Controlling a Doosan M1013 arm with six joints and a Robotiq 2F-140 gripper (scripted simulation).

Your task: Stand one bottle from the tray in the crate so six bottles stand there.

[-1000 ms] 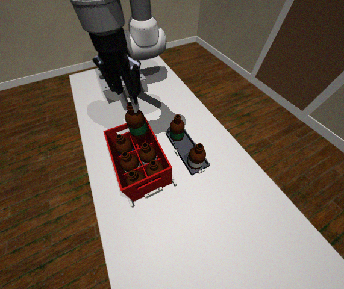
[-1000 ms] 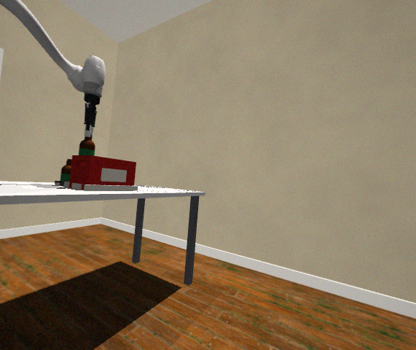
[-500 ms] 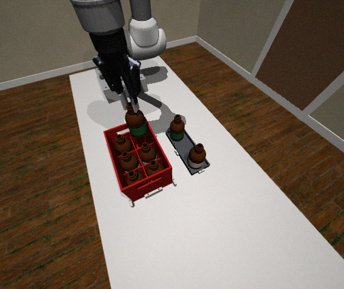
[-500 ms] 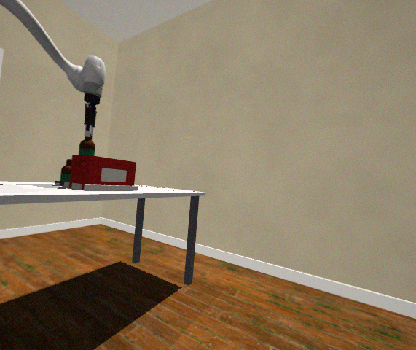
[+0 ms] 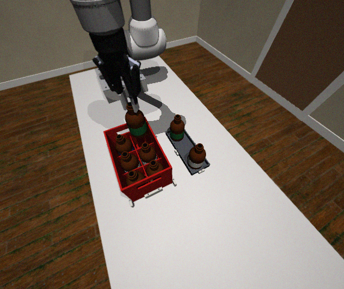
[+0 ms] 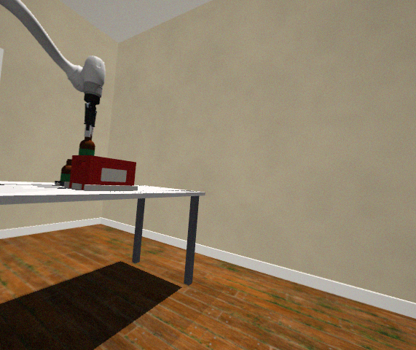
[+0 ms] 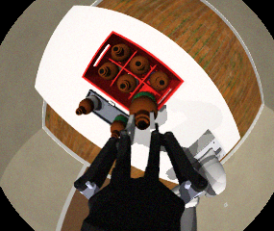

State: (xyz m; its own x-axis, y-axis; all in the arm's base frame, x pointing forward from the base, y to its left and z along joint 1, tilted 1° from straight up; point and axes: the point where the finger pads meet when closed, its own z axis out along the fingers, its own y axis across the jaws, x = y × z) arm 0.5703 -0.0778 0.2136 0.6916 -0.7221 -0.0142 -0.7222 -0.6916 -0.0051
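The bottle is 9 cm below my hand. The rest, counted from my hand: red crate 9 cm ahead, 5 cm to the right, 23 cm below; dark tray 10 cm ahead, 19 cm to the left, 30 cm below.
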